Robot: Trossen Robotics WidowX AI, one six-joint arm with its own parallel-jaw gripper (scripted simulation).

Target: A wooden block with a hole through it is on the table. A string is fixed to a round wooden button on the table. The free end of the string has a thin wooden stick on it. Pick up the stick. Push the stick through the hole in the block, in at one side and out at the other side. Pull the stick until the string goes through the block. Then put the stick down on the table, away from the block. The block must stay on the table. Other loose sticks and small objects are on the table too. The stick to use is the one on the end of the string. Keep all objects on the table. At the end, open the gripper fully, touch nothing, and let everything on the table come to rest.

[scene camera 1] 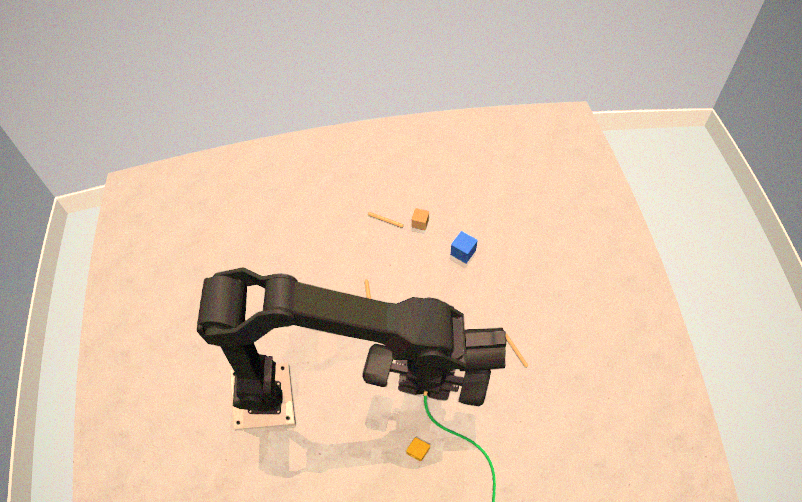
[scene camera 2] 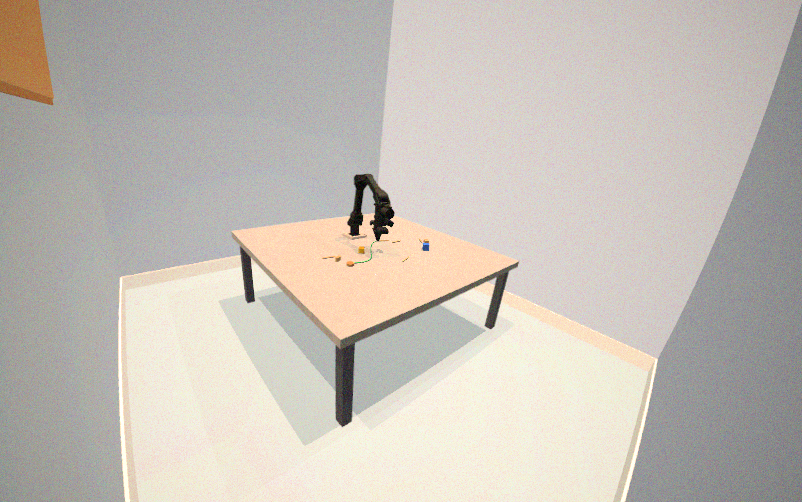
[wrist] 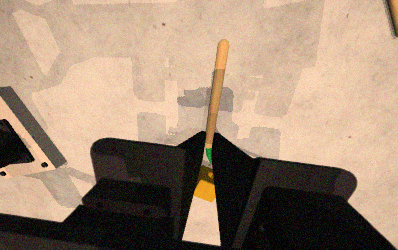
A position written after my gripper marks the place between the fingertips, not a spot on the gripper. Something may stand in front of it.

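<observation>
My gripper: visible (scene camera 1: 426, 391), visible also in the wrist view (wrist: 209, 137).
</observation>
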